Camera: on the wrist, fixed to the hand. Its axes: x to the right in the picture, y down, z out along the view.
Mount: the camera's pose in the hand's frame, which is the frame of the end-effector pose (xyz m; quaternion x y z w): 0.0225 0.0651 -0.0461 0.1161 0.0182 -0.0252 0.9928
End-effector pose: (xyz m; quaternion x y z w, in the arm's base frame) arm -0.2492 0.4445 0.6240 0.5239 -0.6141 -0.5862 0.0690
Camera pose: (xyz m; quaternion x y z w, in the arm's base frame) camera -0.2635 0.3830 0.6776 0.5543 -0.6633 -0.5029 0.0041
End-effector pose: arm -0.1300 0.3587 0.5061 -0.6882 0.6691 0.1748 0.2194
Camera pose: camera -0.1964 0.3145 0.5285 -0.6778 0.6712 0.0778 0.2899
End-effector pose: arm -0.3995 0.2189 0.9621 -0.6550 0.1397 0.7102 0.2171
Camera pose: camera -0.3925 0.1430 0.9295 -0.6415 0.2086 0.6714 0.3069
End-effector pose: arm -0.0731 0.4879 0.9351 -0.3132 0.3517 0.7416 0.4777
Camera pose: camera -0.1355 0.4418 0.9059 -0.2778 0.4361 0.6777 0.5229
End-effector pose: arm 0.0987 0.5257 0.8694 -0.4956 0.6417 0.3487 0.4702
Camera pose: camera 0.0226 0.4939 0.8613 -0.4599 0.6736 0.2508 0.5214
